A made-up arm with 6 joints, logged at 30 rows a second.
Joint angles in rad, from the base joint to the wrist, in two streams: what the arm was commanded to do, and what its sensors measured. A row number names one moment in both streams.
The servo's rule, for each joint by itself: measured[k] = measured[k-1] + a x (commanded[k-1-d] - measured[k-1]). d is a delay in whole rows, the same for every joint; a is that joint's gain. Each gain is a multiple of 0.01, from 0.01 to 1. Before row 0 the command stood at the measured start. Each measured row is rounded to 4 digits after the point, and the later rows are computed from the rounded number. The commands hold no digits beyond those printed.
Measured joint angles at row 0:
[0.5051, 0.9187, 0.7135, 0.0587, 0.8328, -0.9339]
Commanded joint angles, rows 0 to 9:
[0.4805, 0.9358, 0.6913, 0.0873, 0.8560, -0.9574]
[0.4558, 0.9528, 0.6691, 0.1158, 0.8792, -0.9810]
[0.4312, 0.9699, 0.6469, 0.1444, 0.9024, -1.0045]
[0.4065, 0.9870, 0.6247, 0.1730, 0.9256, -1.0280]
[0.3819, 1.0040, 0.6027, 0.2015, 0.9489, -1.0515]
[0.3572, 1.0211, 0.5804, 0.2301, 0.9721, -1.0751]
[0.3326, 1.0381, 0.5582, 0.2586, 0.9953, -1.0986]
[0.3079, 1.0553, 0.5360, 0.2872, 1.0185, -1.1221]
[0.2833, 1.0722, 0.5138, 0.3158, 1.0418, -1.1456]
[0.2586, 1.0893, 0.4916, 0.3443, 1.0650, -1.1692]
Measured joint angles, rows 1 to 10:
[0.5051, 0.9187, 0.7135, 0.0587, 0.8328, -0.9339]
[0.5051, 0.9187, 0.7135, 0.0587, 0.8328, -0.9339]
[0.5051, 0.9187, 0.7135, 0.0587, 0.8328, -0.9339]
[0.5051, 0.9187, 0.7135, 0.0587, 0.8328, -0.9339]
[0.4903, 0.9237, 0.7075, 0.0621, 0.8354, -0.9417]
[0.4696, 0.9321, 0.6971, 0.0685, 0.8402, -0.9547]
[0.4466, 0.9431, 0.6835, 0.0776, 0.8470, -0.9711]
[0.4225, 0.9558, 0.6676, 0.0890, 0.8556, -0.9899]
[0.3981, 0.9698, 0.6501, 0.1025, 0.8659, -1.0102]
[0.3736, 0.9847, 0.6313, 0.1178, 0.8776, -1.0316]
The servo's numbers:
d 4
a 0.60 0.29 0.27 0.12 0.11 0.33

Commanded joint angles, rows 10 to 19:
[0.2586, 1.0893, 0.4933, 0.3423, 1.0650, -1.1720]
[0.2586, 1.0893, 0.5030, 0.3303, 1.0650, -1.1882]
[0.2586, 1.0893, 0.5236, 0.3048, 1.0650, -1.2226]
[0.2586, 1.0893, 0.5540, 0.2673, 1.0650, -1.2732]
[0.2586, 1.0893, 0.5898, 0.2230, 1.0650, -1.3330]
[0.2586, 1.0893, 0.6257, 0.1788, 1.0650, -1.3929]
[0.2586, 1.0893, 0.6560, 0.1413, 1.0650, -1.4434]
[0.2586, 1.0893, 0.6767, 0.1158, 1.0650, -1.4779]
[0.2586, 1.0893, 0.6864, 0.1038, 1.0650, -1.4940]
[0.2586, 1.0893, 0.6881, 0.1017, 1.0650, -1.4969]
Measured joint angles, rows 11 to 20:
[0.3490, 1.0002, 0.6116, 0.1347, 0.8905, -1.0537]
[0.3243, 1.0162, 0.5912, 0.1530, 0.9046, -1.0763]
[0.2997, 1.0324, 0.5703, 0.1725, 0.9197, -1.0992]
[0.2750, 1.0489, 0.5491, 0.1931, 0.9357, -1.1223]
[0.2652, 1.0606, 0.5340, 0.2110, 0.9499, -1.1387]
[0.2612, 1.0689, 0.5256, 0.2253, 0.9626, -1.1550]
[0.2596, 1.0748, 0.5251, 0.2348, 0.9739, -1.1773]
[0.2590, 1.0790, 0.5329, 0.2387, 0.9839, -1.2089]
[0.2588, 1.0820, 0.5483, 0.2368, 0.9928, -1.2499]
[0.2587, 1.0841, 0.5692, 0.2298, 1.0007, -1.2971]

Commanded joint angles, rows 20 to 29:
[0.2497, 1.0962, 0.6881, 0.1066, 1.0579, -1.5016]
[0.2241, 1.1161, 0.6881, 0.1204, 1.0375, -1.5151]
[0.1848, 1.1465, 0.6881, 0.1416, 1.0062, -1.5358]
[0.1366, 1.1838, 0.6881, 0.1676, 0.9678, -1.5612]
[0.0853, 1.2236, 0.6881, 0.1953, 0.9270, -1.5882]
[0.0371, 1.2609, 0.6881, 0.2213, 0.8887, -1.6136]
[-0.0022, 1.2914, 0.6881, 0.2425, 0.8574, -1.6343]
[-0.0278, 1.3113, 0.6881, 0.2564, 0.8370, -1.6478]
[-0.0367, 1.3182, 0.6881, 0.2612, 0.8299, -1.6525]
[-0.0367, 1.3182, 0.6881, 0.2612, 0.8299, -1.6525]
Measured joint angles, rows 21 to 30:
[0.2586, 1.0856, 0.5926, 0.2192, 1.0078, -1.3454]
[0.2586, 1.0867, 0.6153, 0.2068, 1.0141, -1.3891]
[0.2586, 1.0875, 0.6345, 0.1944, 1.0197, -1.4237]
[0.2586, 1.0880, 0.6490, 0.1833, 1.0247, -1.4479]
[0.2533, 1.0904, 0.6596, 0.1741, 1.0284, -1.4656]
[0.2358, 1.0979, 0.6673, 0.1677, 1.0294, -1.4819]
[0.2052, 1.1120, 0.6729, 0.1646, 1.0268, -1.4997]
[0.1640, 1.1328, 0.6770, 0.1650, 1.0203, -1.5200]
[0.1168, 1.1591, 0.6800, 0.1686, 1.0100, -1.5425]
[0.0690, 1.1886, 0.6822, 0.1749, 0.9967, -1.5660]

